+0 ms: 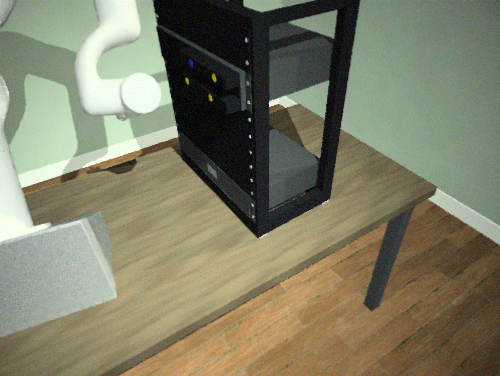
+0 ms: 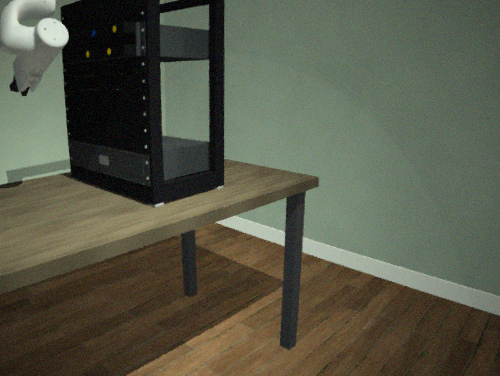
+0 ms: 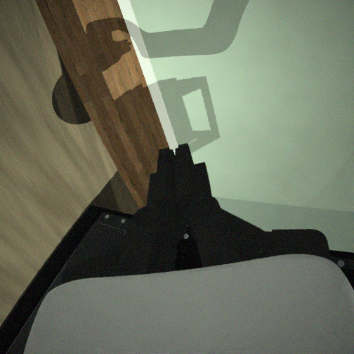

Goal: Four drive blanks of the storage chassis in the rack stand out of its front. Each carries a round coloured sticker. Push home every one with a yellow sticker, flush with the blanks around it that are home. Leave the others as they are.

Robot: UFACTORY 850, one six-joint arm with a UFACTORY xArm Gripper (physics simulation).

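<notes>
The black rack (image 1: 261, 125) (image 2: 155, 110) holds the storage chassis (image 1: 243, 92) high in its front. Its stickers form two rows. In the upper row are a blue sticker (image 1: 191, 63) (image 2: 93, 33) at left and a yellow sticker (image 1: 214, 78) (image 2: 114, 29) at right. In the lower row are a yellow sticker (image 1: 187, 80) (image 2: 87, 54) at left and another yellow sticker (image 1: 210, 97) (image 2: 109, 51) at right. The front is very dark; how far each blank stands out is hard to tell. My gripper (image 2: 20, 90) (image 3: 180, 165) is shut and empty, left of the rack front, apart from it.
The rack stands on the wooden table (image 1: 150, 240) (image 2: 60, 215). A grey unit (image 1: 292, 167) (image 2: 185, 156) fills its bottom. A grey slanted panel (image 1: 55, 275) stands near the arm's base. The green wall (image 1: 425, 75) (image 2: 360, 125) (image 3: 285, 125) is behind.
</notes>
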